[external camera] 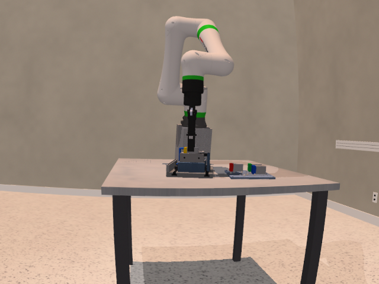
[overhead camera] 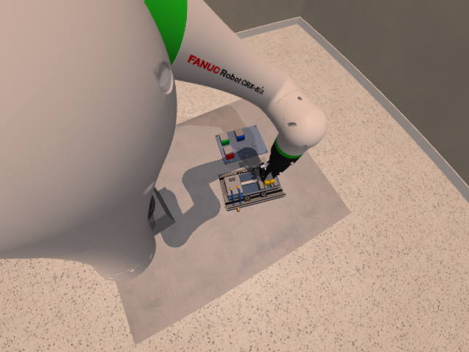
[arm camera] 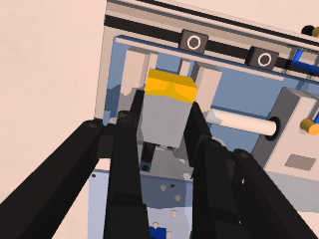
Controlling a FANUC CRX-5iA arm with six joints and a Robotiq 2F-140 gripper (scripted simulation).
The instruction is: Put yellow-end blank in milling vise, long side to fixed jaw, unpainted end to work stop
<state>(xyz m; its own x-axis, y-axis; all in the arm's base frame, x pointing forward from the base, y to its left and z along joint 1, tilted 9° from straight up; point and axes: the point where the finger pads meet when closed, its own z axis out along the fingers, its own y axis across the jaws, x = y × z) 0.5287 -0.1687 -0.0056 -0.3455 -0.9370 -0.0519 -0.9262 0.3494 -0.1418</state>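
The yellow-ended blank lies 3 cm below my hand. The rest, counted from my hand: work stop rod 2 cm ahead, 5 cm to the left, 5 cm below; then fixed jaw 3 cm ahead, 1 cm to the right, 6 cm below; then red-ended blank 5 cm behind, 24 cm to the left, 11 cm below.
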